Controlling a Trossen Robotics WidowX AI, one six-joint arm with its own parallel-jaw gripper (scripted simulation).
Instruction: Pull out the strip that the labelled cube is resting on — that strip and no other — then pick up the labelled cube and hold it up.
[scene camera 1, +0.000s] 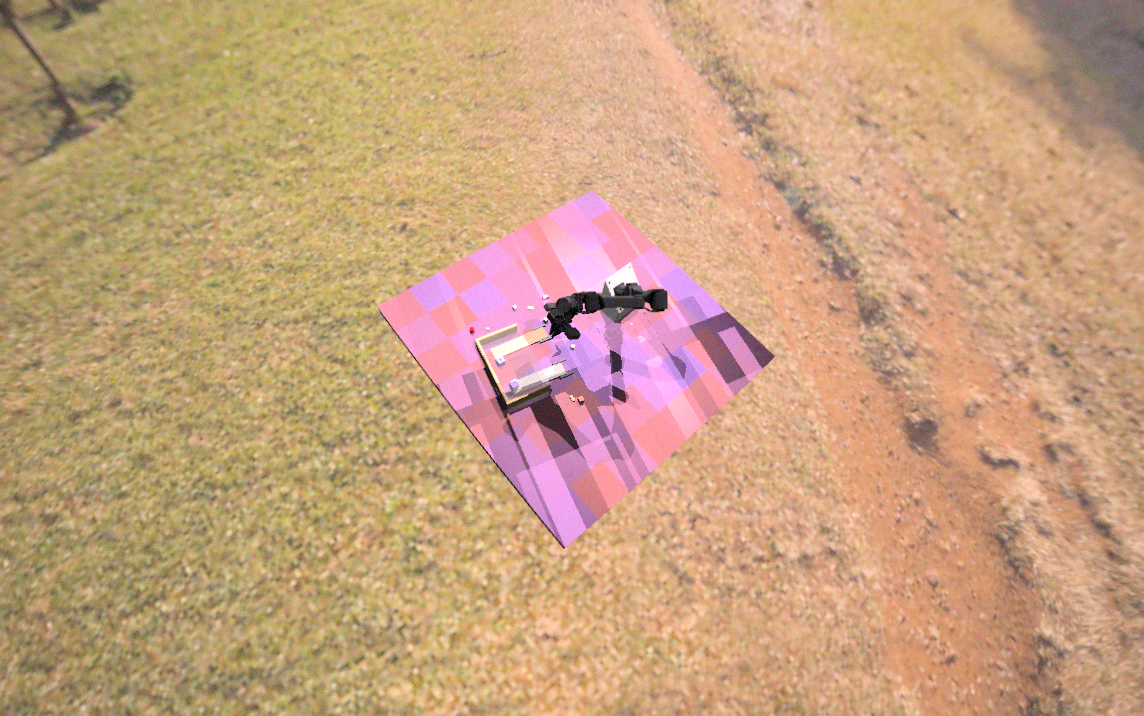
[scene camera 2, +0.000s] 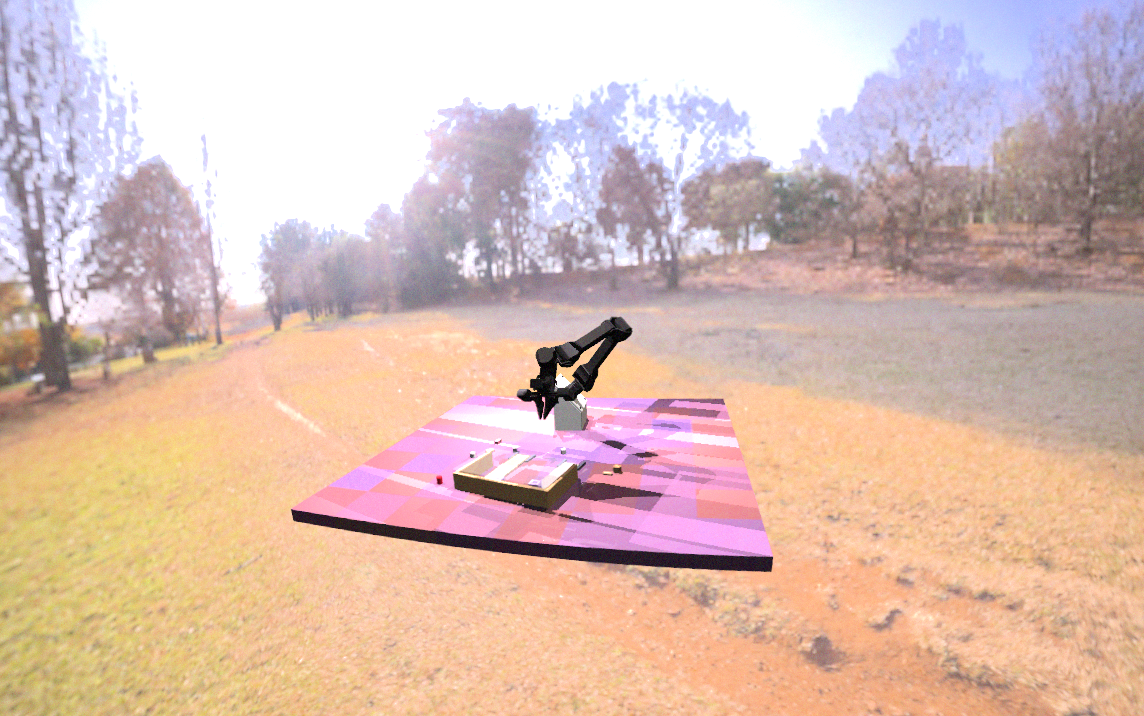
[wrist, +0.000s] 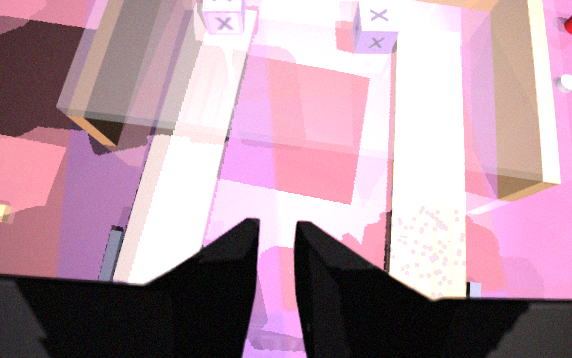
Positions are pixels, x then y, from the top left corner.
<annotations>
my gripper: scene camera 1 551, 336; scene camera 2; wrist
same spot on my gripper: (wrist: 207, 298) = (scene camera 2: 545, 403)
</annotations>
